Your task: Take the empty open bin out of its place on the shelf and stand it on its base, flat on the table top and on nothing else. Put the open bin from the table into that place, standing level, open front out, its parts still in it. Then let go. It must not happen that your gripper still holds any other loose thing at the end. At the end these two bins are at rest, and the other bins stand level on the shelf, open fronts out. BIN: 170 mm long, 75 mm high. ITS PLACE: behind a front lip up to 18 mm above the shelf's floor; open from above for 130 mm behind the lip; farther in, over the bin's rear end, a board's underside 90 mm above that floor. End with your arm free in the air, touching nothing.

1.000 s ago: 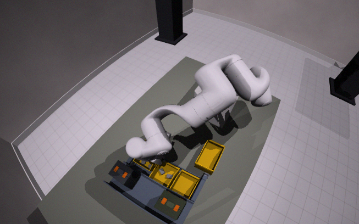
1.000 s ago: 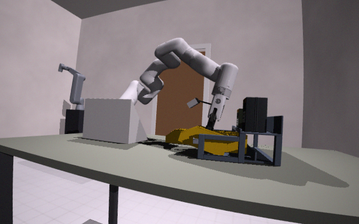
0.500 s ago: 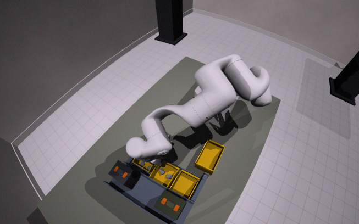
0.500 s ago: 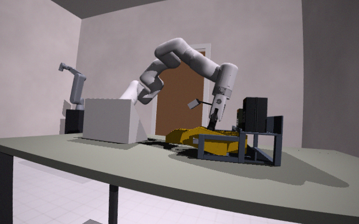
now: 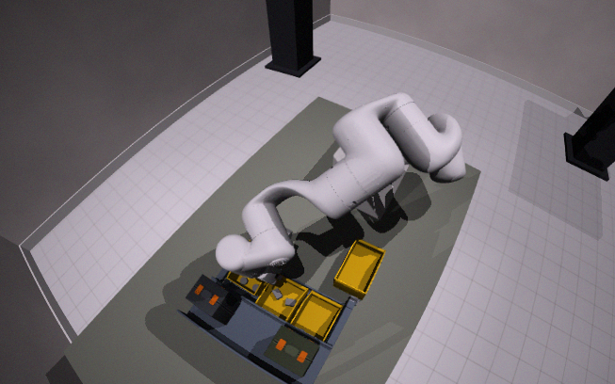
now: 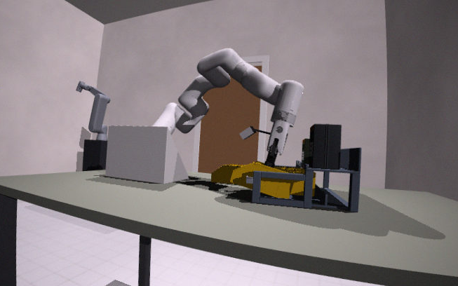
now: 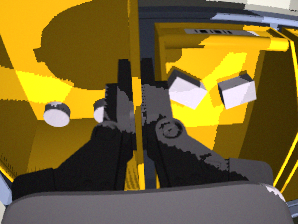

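The shelf's front bar is 7 cm below my hand, 6 cm to the left of it and 3 cm behind it. The rest, counted from my hand: black box (16 cm ahead, 8 cm above, 5 cm to the right).
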